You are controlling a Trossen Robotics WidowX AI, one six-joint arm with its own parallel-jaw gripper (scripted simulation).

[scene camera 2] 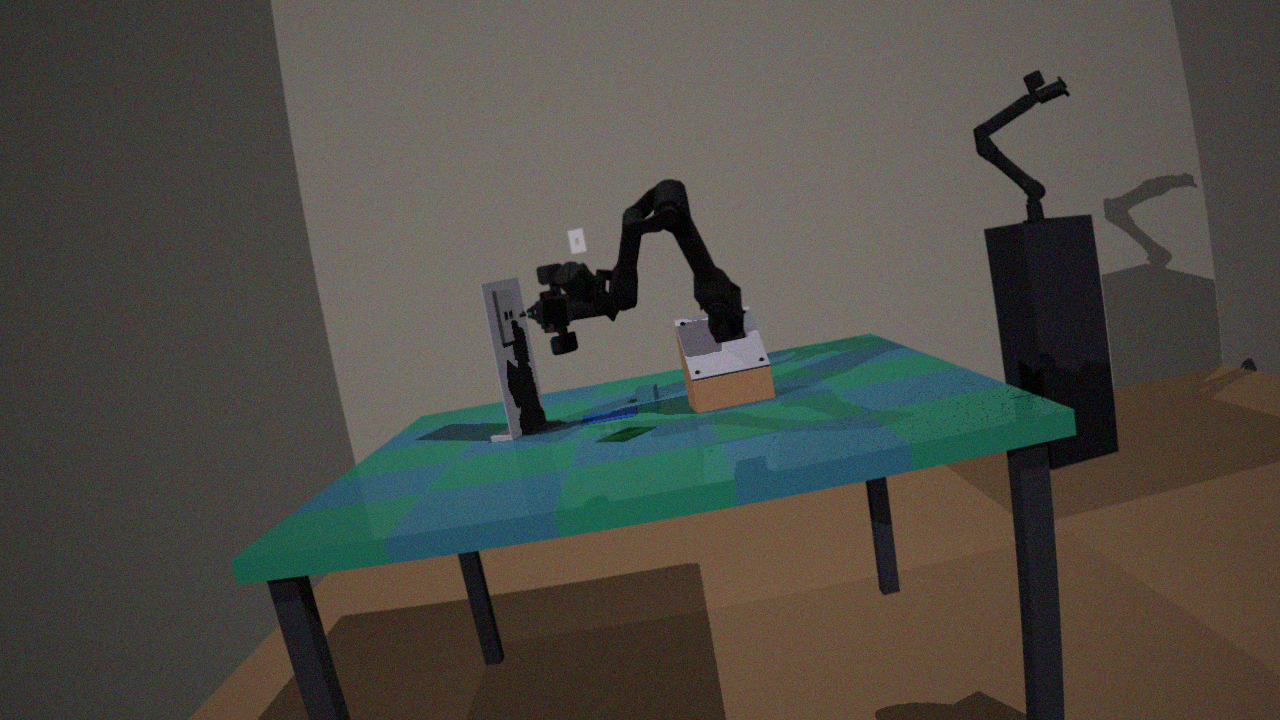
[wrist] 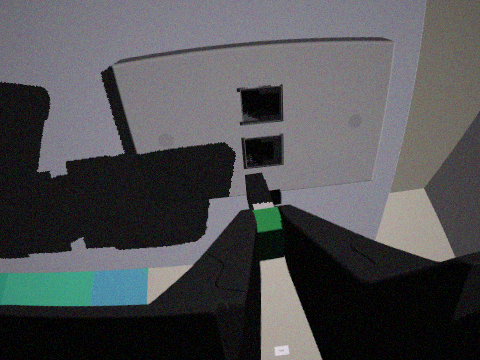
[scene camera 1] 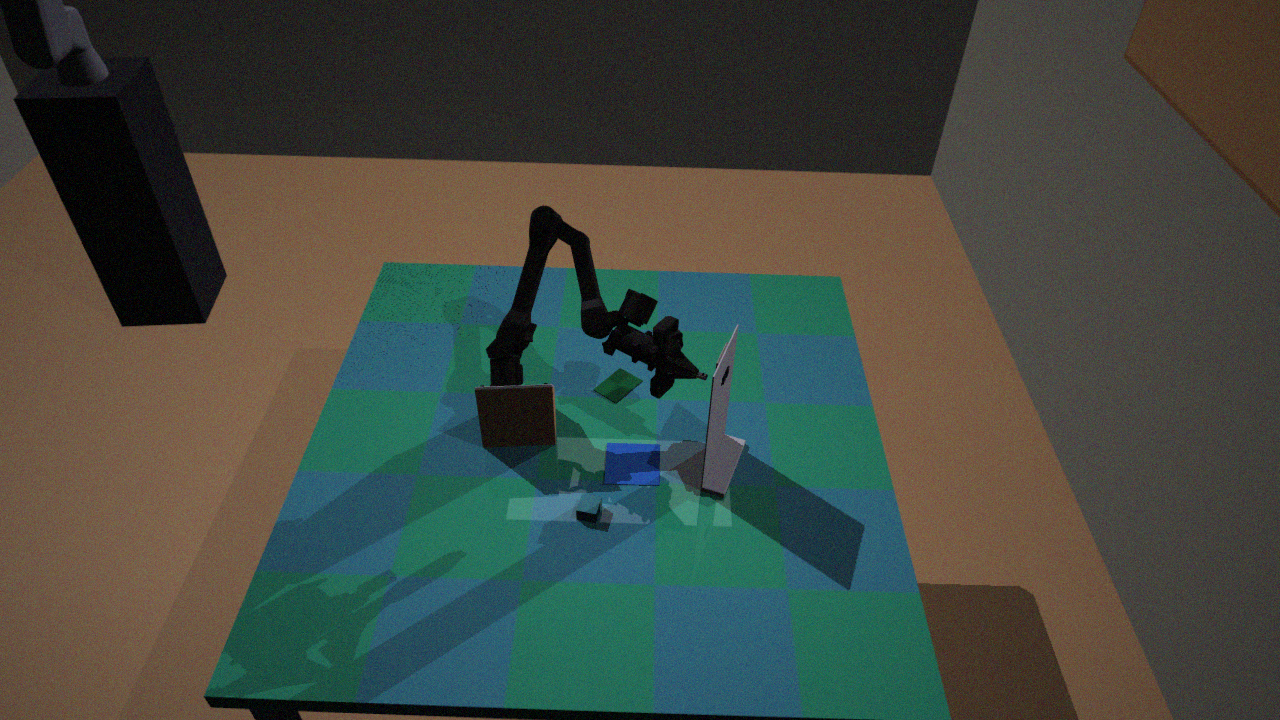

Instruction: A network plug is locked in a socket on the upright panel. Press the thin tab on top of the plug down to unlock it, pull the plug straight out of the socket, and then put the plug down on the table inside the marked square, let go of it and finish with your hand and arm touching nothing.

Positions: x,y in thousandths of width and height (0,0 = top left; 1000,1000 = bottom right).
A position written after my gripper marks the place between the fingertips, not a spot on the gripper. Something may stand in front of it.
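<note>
My gripper (scene camera 1: 545,520) (scene camera 2: 413,435) (wrist: 553,612) is there for me to see, and so is a green plug (wrist: 564,635). There's a grey upright panel too, and I see the panel (scene camera 2: 398,465) (wrist: 278,371) along with a dark green patch (scene camera 1: 485,533), though in the wrist view that patch is out of frame.
</note>
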